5 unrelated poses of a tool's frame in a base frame.
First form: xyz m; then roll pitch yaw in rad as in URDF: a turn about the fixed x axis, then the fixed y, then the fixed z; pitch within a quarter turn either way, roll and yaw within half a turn.
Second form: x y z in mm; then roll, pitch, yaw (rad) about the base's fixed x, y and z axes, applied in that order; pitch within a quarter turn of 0, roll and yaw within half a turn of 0. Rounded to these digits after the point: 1 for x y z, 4 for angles.
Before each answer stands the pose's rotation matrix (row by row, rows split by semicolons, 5 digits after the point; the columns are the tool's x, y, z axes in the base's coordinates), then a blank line. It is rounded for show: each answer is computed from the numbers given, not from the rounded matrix.
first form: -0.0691 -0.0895 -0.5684 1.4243 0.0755 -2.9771
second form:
-0.98369 -0.04971 -0.17286; -0.16329 -0.15622 0.97413; -0.07543 0.98647 0.14556

-69.1 -89.5 -568.4 1.4243 0.0755 -2.9771
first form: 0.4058 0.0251 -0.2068 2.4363 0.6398 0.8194
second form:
0.54764 0.82061 0.16337; 0.58621 -0.23697 -0.77473; -0.59704 0.52004 -0.61082

405.8 25.1 -206.8 2.4363 0.6398 0.8194
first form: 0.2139 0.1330 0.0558 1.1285 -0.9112 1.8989
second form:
-0.19747 -0.17503 0.96456; 0.58011 -0.81402 -0.02895; 0.79024 0.55383 0.26229

213.9 133.0 55.8 1.1285 -0.9112 1.8989
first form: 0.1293 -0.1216 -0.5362 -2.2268 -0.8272 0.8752
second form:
0.43381 0.84203 -0.32062; 0.51967 0.05687 0.85247; 0.73604 -0.53643 -0.41290

129.3 -121.6 -536.2 -2.2268 -0.8272 0.8752
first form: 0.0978 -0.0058 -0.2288 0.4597 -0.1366 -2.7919
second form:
-0.93073 0.36380 -0.03736; -0.33942 -0.82125 0.45864; 0.13618 0.43955 0.88784

97.8 -5.8 -228.8 0.4597 -0.1366 -2.7919
